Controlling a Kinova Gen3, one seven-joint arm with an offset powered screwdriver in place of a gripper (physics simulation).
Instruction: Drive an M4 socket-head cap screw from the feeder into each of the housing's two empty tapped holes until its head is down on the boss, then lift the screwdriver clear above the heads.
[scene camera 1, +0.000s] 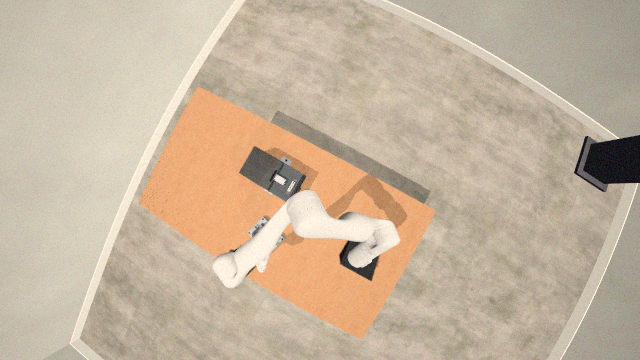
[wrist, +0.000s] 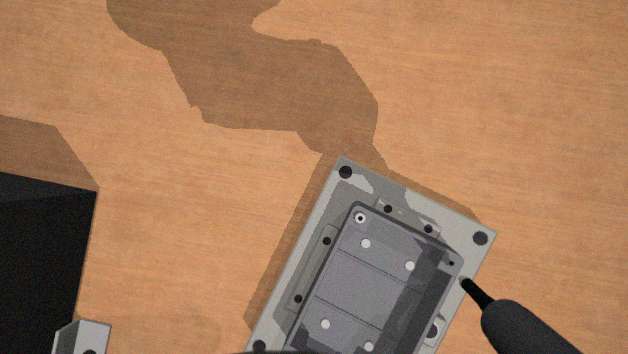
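Note:
The grey housing (wrist: 357, 280) sits on a pale fixture plate (wrist: 420, 205) (scene camera 1: 253, 230); its lower part is cut off in the wrist view. Its upper-left corner has a bright screw head (wrist: 360, 218). Its upper-right corner has a small dark empty hole (wrist: 451, 263). The other corners are out of the wrist view. My screwdriver tip (wrist: 465, 282) appears just beyond the upper-right corner, to the lower right of that hole. A small grey screw shows at the tip, apart from the hole in this view; its height is hard to judge. The dark feeder (scene camera 1: 262, 162) (wrist: 40, 250) stands at the left in the wrist view.
In the scene view the white arm (scene camera 1: 265, 240) passes over the fixture and hides much of it. Its black base (scene camera 1: 371, 272) stands at the table's right part. A metal bracket (wrist: 95, 335) is beside the feeder. Dark clamp blocks (wrist: 327, 230) flank the housing.

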